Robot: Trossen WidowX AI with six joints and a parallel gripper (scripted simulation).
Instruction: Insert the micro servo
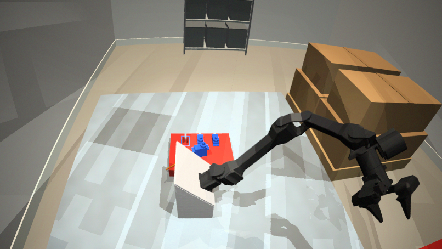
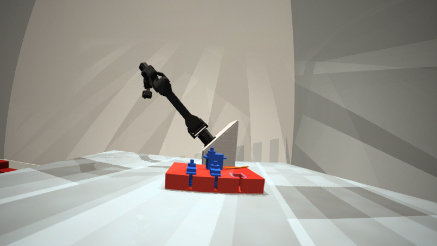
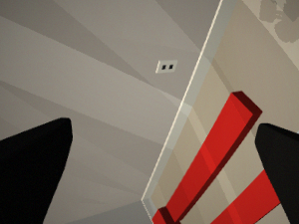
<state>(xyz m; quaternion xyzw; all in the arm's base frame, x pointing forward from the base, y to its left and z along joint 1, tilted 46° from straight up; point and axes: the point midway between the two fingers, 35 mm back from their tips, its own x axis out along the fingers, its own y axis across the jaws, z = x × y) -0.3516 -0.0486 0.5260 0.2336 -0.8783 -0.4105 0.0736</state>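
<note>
The red deck is 630 mm ahead of my gripper tip, 400 mm to the left of it and 400 mm below it.
</note>
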